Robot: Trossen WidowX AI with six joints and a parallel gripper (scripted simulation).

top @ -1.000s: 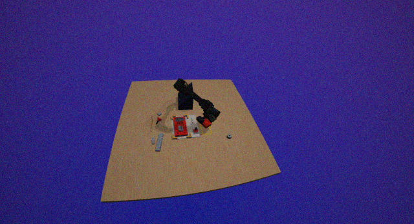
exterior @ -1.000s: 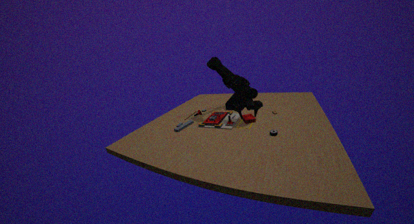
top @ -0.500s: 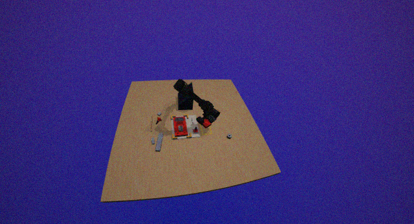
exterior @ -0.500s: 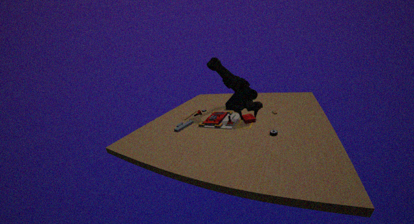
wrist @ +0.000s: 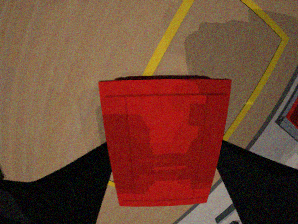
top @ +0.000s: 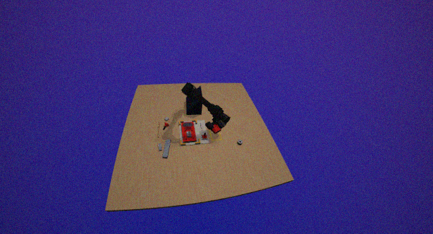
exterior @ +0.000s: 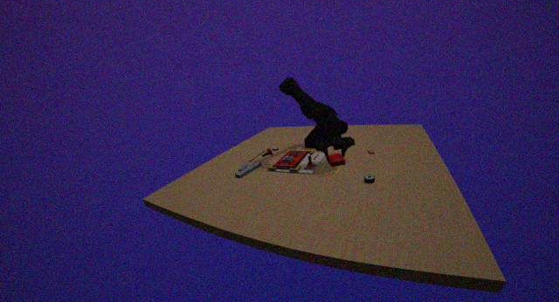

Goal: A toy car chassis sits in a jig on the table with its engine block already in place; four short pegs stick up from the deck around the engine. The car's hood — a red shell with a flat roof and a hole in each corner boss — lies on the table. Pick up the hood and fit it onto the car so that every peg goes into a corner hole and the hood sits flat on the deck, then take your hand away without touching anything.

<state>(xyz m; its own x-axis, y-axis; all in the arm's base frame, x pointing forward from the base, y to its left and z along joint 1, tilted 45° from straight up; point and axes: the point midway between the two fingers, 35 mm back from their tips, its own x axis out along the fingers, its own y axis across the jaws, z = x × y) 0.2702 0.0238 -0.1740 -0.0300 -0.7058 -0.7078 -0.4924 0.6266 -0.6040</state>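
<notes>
Now: gripper tip 200 mm to the left of the white jig and 30 mm short of it. Also, from my gripper tip: small wheel 180 mm to the left, 170 mm ahead; grey bar 400 mm to the right, 160 mm ahead; red hood 10 mm above.
</notes>
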